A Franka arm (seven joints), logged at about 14 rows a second.
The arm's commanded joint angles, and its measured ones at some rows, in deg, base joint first. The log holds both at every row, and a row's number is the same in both.
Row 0, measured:
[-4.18, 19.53, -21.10, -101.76, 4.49, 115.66, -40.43]
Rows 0 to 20, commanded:
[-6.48, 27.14, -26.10, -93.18, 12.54, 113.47, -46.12]
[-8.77, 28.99, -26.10, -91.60, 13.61, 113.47, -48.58]
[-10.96, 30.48, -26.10, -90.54, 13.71, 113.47, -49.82]
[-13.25, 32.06, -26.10, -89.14, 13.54, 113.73, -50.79]
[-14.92, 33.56, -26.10, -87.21, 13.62, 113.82, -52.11]
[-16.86, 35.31, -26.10, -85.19, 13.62, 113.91, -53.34]
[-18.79, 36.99, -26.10, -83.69, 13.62, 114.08, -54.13]
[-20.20, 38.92, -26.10, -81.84, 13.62, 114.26, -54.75]
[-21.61, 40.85, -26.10, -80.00, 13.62, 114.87, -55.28]
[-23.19, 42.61, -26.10, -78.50, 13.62, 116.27, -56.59]
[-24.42, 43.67, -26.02, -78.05, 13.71, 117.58, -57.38]
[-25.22, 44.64, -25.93, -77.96, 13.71, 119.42, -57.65]
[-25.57, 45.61, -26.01, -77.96, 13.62, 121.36, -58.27]
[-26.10, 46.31, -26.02, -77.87, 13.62, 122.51, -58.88]
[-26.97, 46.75, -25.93, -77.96, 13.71, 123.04, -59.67]
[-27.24, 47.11, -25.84, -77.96, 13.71, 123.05, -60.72]
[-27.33, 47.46, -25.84, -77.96, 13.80, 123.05, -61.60]
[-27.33, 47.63, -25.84, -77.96, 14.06, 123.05, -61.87]
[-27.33, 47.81, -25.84, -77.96, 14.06, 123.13, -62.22]
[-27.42, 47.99, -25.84, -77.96, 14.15, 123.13, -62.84]
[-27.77, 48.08, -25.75, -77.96, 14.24, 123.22, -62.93]
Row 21, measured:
[-26.59, 47.06, -26.14, -79.95, 12.67, 123.35, -60.86]
